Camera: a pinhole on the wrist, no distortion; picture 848 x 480 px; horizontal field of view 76.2 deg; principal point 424.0 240.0 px. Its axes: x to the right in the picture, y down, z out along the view. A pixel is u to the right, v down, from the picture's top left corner.
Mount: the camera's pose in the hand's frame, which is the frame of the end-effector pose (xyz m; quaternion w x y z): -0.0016 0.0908 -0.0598 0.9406 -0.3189 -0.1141 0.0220
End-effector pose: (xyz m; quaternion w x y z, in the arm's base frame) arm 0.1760 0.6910 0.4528 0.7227 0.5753 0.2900 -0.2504
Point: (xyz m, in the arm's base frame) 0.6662 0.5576 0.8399
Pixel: 627.9 444.9
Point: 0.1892 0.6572 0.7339
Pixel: 67.2 217.0
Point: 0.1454 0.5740 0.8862
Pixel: 49.6 194.7
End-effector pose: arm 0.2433 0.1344 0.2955 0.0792 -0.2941 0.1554 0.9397
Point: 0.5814 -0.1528 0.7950
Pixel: outside the picture
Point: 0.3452 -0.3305 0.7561
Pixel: 131.1 463.9
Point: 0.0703 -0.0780 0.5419
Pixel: 531.2 245.2
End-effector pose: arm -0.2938 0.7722 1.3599 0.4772 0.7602 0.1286 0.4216
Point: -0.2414 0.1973 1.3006
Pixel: 194.1 54.8
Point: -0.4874 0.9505 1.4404
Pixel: behind the camera
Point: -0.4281 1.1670 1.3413
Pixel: behind the camera
